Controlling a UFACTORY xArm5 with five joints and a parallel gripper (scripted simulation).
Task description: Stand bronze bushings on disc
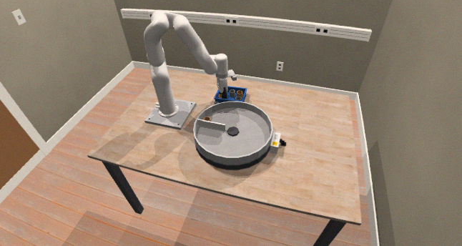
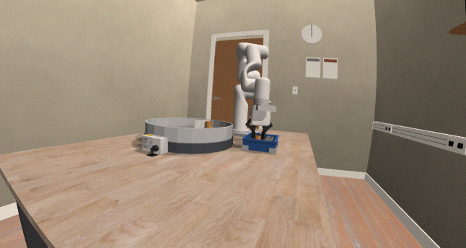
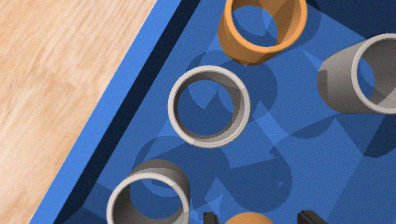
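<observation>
Right now my hand is 40 mm short of the blue crate, 30 mm to the right of it and 20 mm above it. From my hand the other things lie so: grey turntable disc: 160 mm ahead, 300 mm to the right, 10 mm above.
</observation>
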